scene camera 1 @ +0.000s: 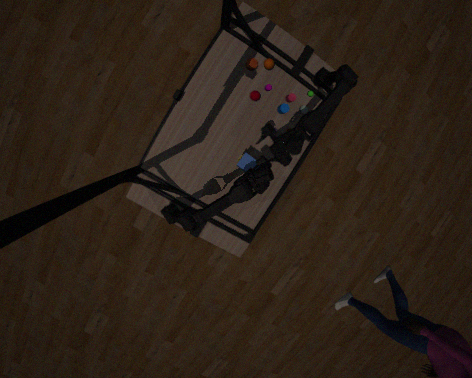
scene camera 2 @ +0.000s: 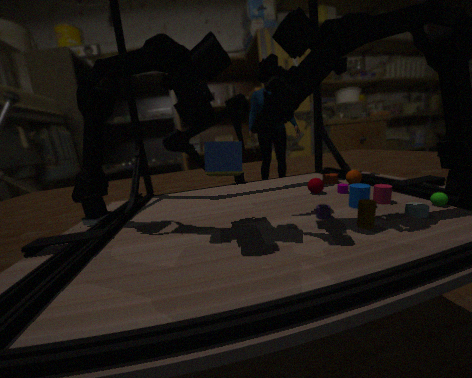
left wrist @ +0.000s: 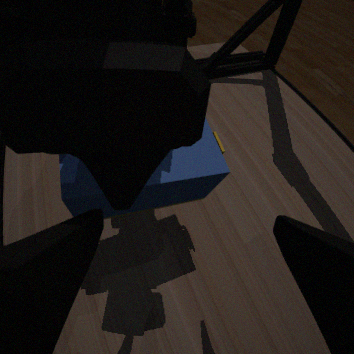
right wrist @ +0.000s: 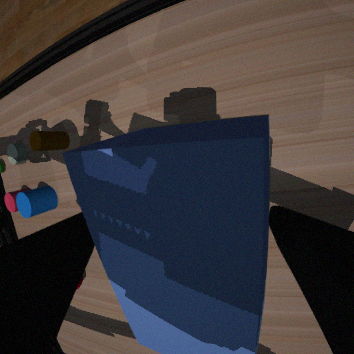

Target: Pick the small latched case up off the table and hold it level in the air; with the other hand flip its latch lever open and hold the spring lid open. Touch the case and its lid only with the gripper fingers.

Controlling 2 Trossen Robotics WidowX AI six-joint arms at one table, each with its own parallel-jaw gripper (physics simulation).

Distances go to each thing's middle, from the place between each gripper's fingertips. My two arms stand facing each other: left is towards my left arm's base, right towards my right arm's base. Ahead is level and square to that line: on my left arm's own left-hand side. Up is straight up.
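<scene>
The brown cylinder (right wrist: 39,140) is 60 mm ahead of my left hand, 220 mm to the left of it and 190 mm below it. Counting from that same left hand, I see the blue cylinder (right wrist: 30,202) 60 mm behind, 260 mm to the left and 180 mm below. And the blue latched case (scene camera 2: 221,158)? My left gripper is 30 mm short of the case, 50 mm above it and 70 mm to the left of it.
From my right hand, the brown cylinder is 1 cm ahead, 28 cm to the left and 13 cm below. The blue cylinder is 11 cm behind my right hand, and also 13 cm below it and 33 cm to the left of it, whereas the blue latched case is 1 cm to the right of that hand and 2 cm behind it.
</scene>
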